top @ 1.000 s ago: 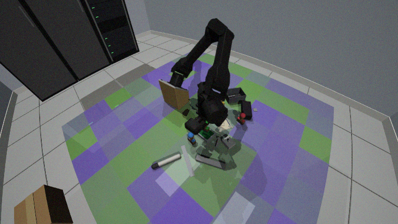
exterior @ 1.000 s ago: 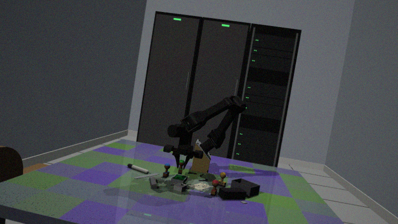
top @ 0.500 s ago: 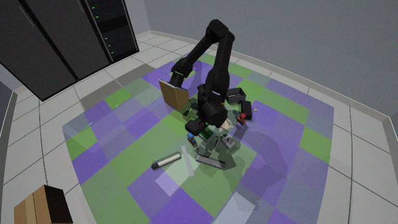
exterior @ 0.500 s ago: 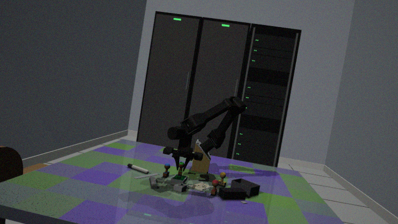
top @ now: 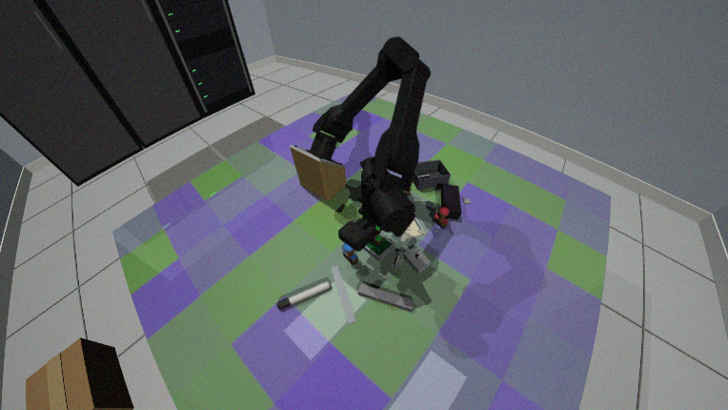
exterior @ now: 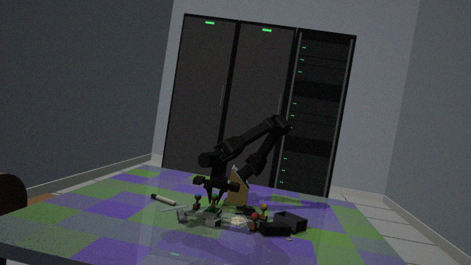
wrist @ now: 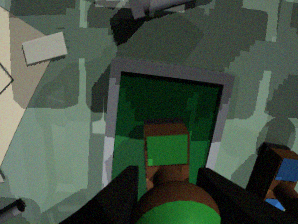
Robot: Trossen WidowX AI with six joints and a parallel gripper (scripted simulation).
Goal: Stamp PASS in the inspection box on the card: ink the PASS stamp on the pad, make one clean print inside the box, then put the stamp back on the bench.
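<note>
The green-knobbed stamp lies right at my gripper tip. The rest, counted from my gripper tip: green ink pad: 4 cm below; then pale card: 2 cm ahead, 11 cm to the left, 4 cm below; then blue-knobbed stamp: 2 cm behind, 7 cm to the right, 2 cm below.
</note>
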